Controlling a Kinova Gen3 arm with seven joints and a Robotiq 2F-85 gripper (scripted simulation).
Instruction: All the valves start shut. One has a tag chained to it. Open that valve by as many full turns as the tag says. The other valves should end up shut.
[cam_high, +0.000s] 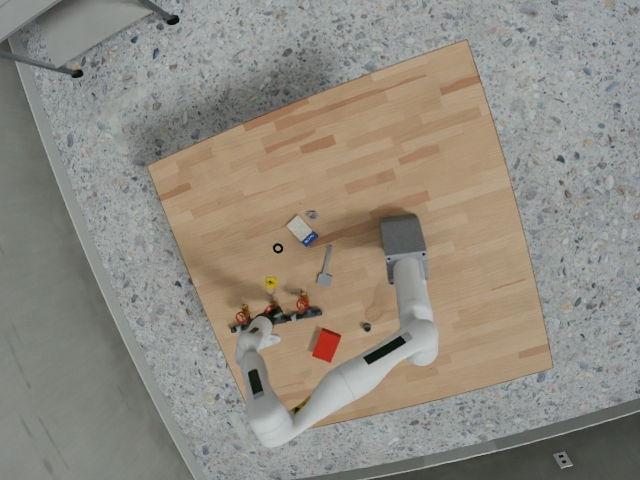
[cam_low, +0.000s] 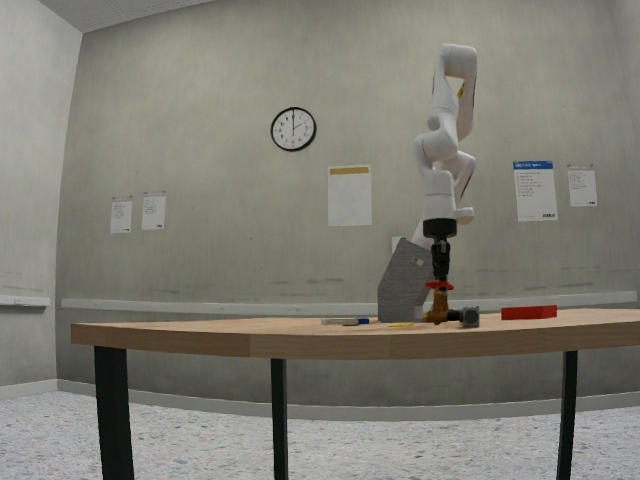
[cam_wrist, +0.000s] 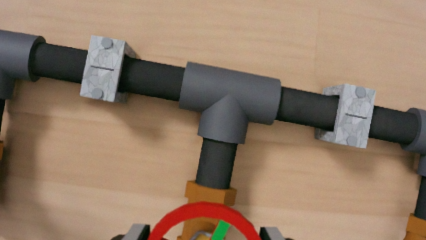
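Right now the yellow tag is 90 mm to the right of my hand, 80 mm below it and 10 mm behind it. From my hand the other things lie so: red block: 200 mm to the left, 160 mm behind, 70 mm below; grey scraper: 230 mm behind, 100 mm to the right, 80 mm below; blue box: 270 mm to the right, 170 mm behind, 70 mm below.
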